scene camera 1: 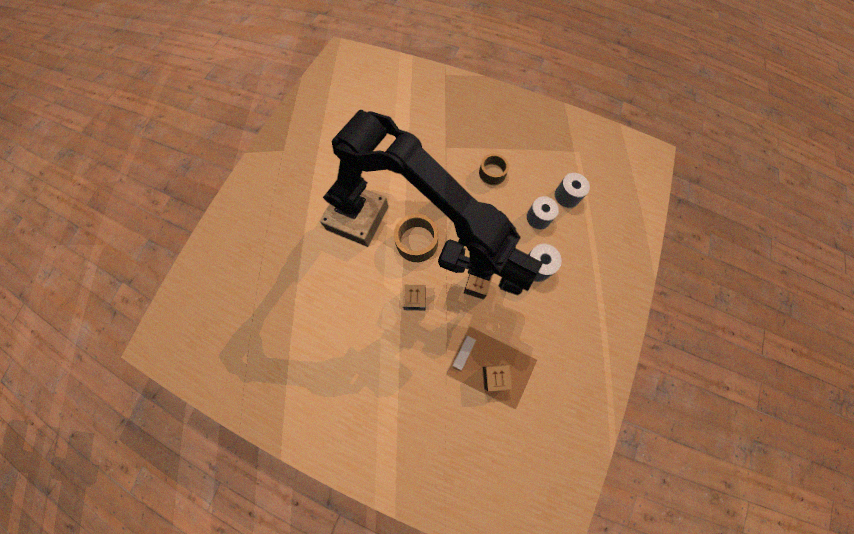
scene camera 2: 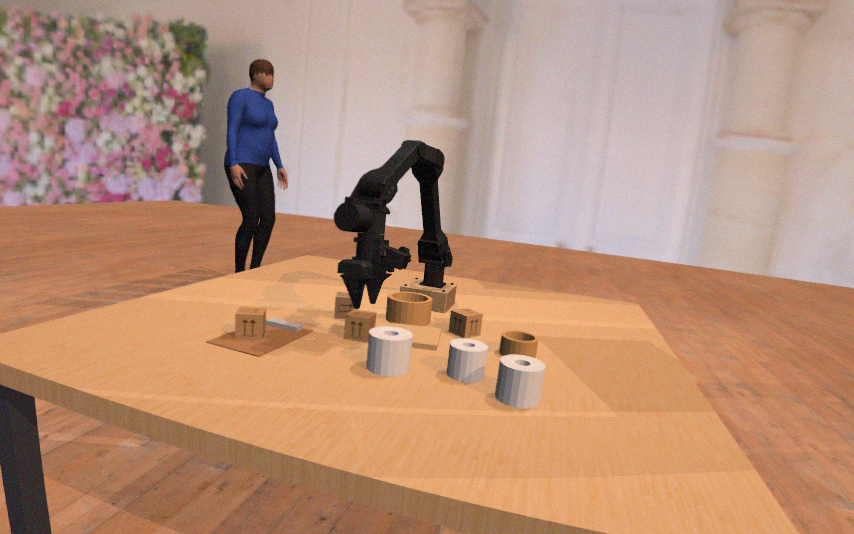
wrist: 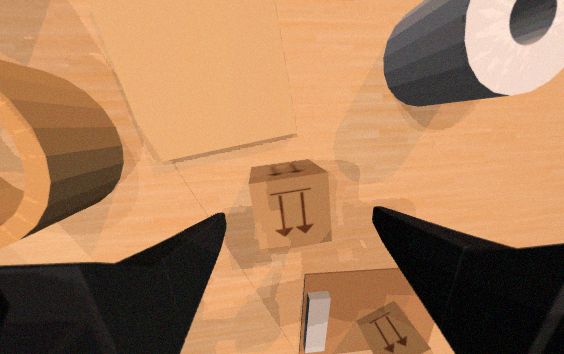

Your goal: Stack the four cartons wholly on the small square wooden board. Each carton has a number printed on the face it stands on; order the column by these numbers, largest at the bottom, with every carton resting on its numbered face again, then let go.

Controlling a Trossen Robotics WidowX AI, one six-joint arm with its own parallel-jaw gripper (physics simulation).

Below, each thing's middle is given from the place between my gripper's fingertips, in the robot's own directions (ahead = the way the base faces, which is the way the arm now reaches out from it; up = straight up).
My gripper is now 100 mm to the right of the small square board (wrist: 195,83), 70 mm above it and 60 mm past it.
